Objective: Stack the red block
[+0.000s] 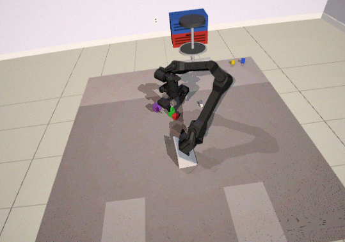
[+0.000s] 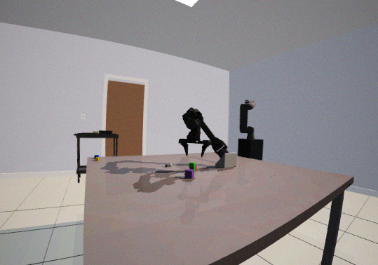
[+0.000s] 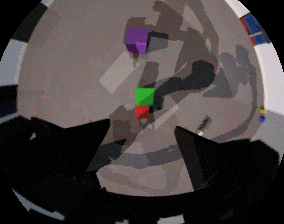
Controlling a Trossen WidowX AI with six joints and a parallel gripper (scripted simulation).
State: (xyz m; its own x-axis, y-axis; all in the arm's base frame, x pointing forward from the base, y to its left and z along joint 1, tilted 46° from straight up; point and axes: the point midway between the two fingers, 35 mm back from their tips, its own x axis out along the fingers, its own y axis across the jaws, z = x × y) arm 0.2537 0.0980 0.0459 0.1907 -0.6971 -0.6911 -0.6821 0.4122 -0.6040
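My gripper tip is 70 mm above the red block. The rest, counted from my gripper tip: blue block: 560 mm ahead, 530 mm to the right, 70 mm below; then yellow block: 550 mm ahead, 450 mm to the right, 70 mm below; then purple block: 90 mm ahead, 120 mm to the left, 70 mm below.
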